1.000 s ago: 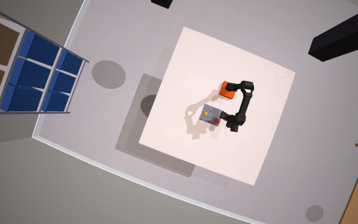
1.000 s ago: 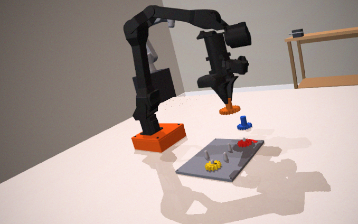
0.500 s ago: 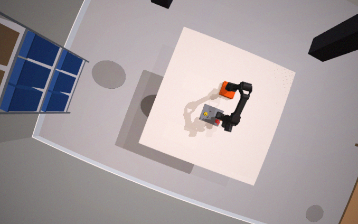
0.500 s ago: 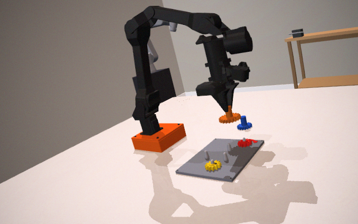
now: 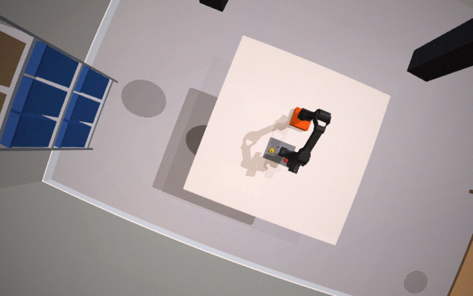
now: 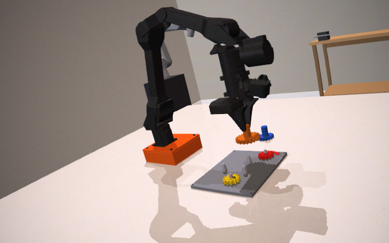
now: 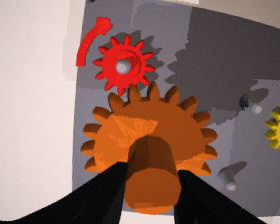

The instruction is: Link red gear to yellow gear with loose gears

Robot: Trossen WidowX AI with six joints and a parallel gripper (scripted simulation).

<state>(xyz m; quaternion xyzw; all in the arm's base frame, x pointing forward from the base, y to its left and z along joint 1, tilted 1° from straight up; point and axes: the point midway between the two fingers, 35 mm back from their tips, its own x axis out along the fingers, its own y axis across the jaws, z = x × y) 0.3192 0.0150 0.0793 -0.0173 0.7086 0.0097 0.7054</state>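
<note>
Right now my gripper tip is 8 cm above the red gear, 3 cm short of it and 2 cm to the right of it. Also, from my gripper tip: red arrow: 8 cm below, 5 cm to the left, 4 cm ahead; then yellow gear: 11 cm to the right, 8 cm below, 1 cm ahead; then orange gear: 1 cm below.
</note>
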